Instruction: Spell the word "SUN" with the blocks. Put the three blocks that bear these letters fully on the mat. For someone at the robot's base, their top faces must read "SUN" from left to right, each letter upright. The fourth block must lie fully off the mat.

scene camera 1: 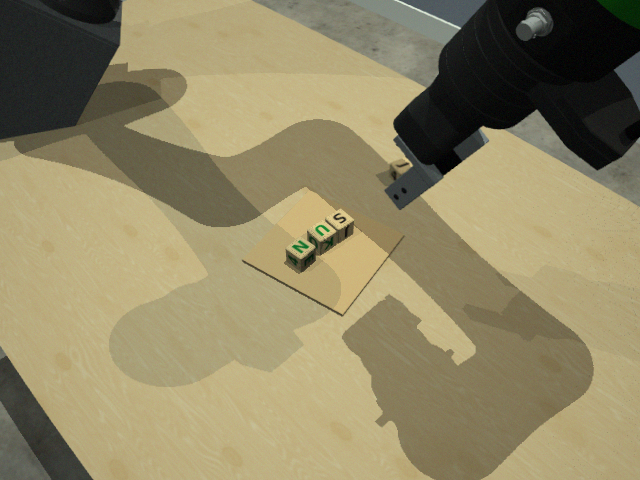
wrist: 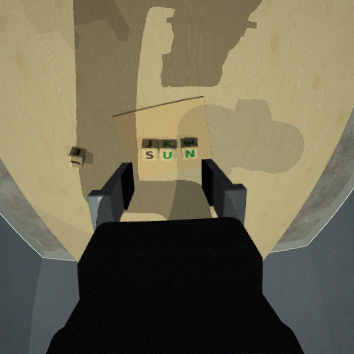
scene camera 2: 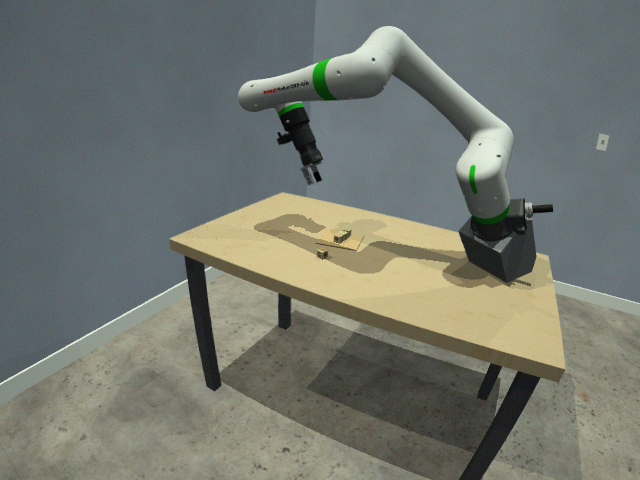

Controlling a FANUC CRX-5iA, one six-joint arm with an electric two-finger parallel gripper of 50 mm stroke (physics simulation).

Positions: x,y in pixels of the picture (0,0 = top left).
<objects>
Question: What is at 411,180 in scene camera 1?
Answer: The gripper.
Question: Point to a mat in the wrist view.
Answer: At 184,118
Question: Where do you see a mat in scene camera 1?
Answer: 337,277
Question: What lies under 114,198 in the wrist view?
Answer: The gripper.
</objects>
